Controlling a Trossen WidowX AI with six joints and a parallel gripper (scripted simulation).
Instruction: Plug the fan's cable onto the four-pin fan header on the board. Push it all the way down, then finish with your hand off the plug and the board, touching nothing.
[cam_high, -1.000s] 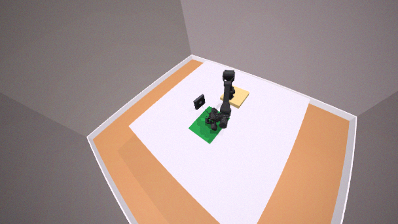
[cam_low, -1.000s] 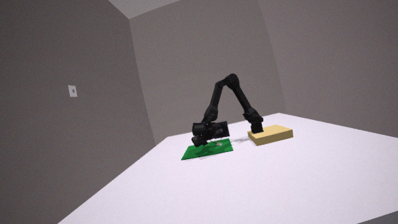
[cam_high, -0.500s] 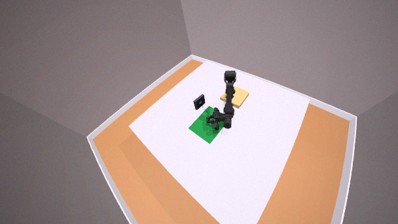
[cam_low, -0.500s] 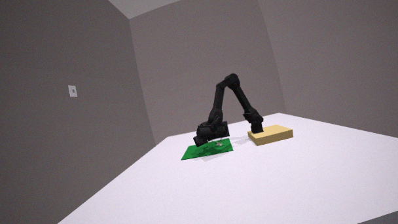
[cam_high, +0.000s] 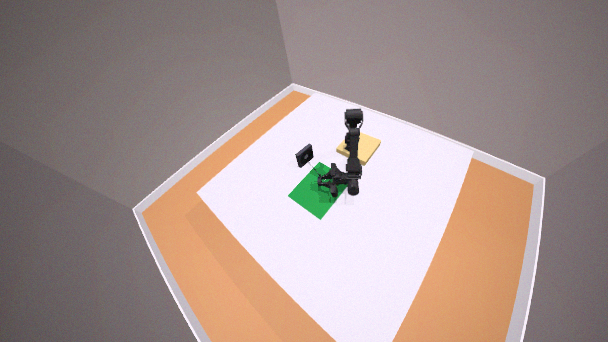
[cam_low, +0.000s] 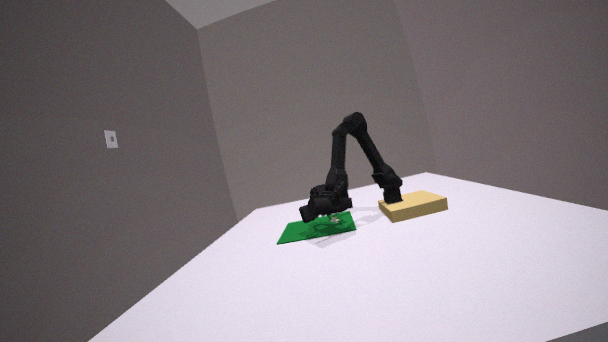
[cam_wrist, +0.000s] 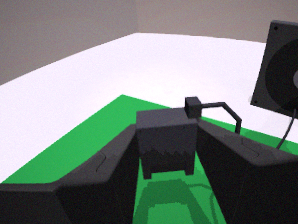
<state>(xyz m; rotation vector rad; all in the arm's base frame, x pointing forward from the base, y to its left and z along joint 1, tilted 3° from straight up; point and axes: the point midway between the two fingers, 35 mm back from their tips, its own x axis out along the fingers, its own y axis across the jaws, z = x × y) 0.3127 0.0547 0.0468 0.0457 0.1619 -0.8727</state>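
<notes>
My gripper tip is now 9 cm above the green board. Also, from my gripper tip: black fan 19 cm to the right, 9 cm behind, 2 cm below; white four-pin fan header 8 cm below, 8 cm behind, 2 cm to the right; black fan plug 1 cm below.
</notes>
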